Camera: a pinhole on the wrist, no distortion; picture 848 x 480 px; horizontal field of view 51.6 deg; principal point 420.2 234.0 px. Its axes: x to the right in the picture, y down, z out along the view. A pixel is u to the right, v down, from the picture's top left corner.
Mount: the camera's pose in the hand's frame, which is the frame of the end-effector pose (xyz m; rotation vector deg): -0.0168 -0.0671 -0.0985 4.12 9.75 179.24
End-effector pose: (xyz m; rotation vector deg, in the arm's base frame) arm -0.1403 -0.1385 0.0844 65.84 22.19 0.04
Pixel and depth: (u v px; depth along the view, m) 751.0 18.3 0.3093
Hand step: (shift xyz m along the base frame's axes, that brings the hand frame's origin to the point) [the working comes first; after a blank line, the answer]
In the camera's frame: 0.1167 -0.0761 0.3093

-0.0407 -0.1879 0.1459
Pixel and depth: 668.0 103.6 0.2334
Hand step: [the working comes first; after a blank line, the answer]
In the camera's frame: 0.0659 -0.0347 0.2334

-0.0286 -0.1345 0.0620
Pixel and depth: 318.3 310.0 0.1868
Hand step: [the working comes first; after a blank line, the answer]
In the camera's frame: -0.0217 0.0162 0.1868

0.0264 -0.1016 -0.0293
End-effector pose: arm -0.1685 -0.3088 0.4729 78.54 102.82 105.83
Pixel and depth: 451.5 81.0 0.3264
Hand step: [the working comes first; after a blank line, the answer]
In the camera's frame: 0.0116 -0.0569 0.3264

0.1771 0.1313 -0.0244
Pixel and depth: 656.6 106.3 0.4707
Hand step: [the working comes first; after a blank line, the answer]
In the camera's frame: 0.1269 -0.0685 0.4707

0.3543 0.1456 -0.0755
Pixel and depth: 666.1 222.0 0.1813
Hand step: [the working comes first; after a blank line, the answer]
In the camera's frame: 0.0508 -0.0025 0.1813

0.0733 0.0236 -0.0809
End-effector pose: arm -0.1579 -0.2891 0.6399 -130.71 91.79 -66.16
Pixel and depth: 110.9 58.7 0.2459
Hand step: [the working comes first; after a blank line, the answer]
In the camera's frame: -0.0867 -0.0491 0.2459

0.0939 -0.1147 -0.0577
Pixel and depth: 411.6 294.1 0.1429
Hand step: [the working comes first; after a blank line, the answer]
In the camera's frame: -0.0014 0.0098 0.1429

0.0734 0.0201 -0.0050
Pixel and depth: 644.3 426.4 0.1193
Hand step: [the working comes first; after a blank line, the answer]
In the camera's frame: 0.0305 0.0262 0.1193

0.0695 0.0624 0.0015
